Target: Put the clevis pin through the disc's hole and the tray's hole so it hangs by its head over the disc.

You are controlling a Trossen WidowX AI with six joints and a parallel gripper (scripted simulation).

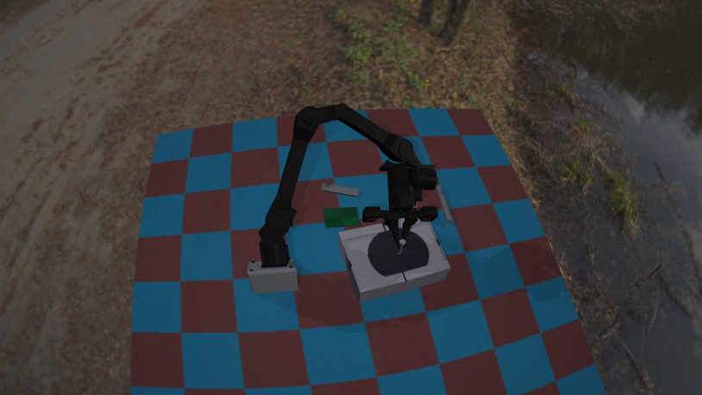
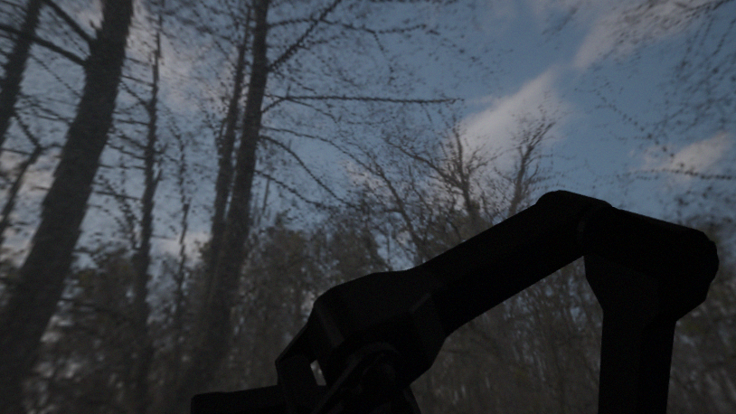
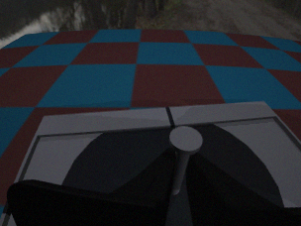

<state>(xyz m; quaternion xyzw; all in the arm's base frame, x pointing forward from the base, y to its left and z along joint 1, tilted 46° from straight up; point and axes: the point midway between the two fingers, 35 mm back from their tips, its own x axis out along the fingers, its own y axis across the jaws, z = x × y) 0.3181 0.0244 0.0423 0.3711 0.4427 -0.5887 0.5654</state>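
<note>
Now: the steel tray 1 cm behind my gripper tip, 1 cm to the left of it and 5 cm below it. Round my gripper tip: flat green piece: 13 cm behind, 17 cm to the left, 9 cm below; then steel clevis pin: 1 cm to the left, 1 cm below; then dark round disc: 1 cm to the left, 3 cm below.
</note>
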